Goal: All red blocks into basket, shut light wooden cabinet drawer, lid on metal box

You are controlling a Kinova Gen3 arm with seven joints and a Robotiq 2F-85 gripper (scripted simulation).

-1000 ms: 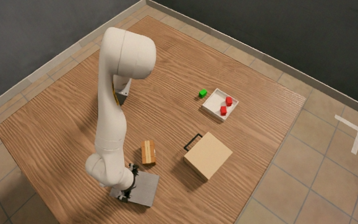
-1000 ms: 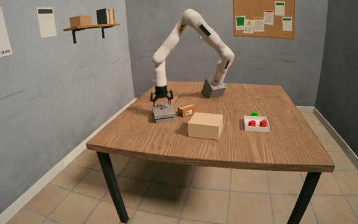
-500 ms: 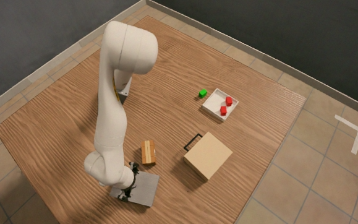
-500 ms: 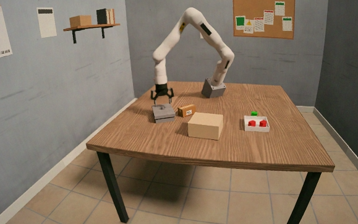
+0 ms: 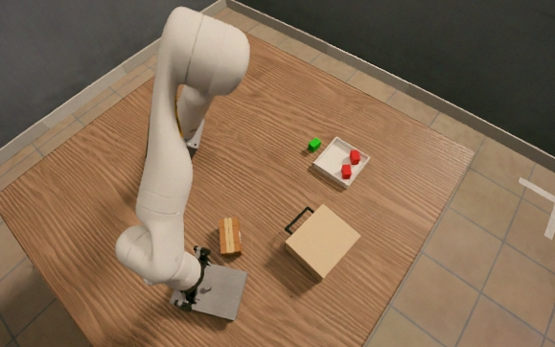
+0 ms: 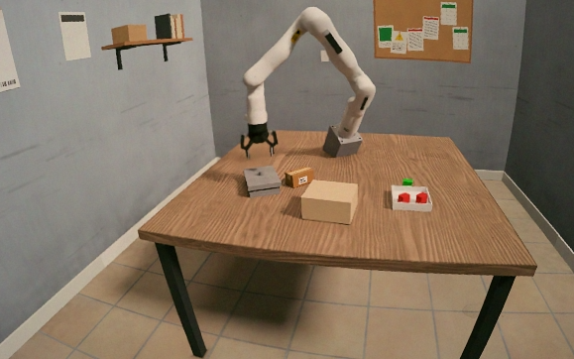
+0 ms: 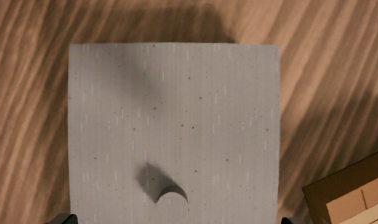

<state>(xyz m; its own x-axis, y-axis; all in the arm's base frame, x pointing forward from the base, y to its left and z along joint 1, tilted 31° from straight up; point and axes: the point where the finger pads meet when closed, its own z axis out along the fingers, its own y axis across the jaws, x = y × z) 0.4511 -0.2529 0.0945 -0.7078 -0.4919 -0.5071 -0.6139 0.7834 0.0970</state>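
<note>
The brown cardboard box lies 130 mm to the left of my hand, 100 mm below it and 90 mm behind it. The rest, counted from my hand: grey lid (90 mm below); grey metal box (110 mm below); blue block (120 mm below, 110 mm to the left, 70 mm behind).
</note>
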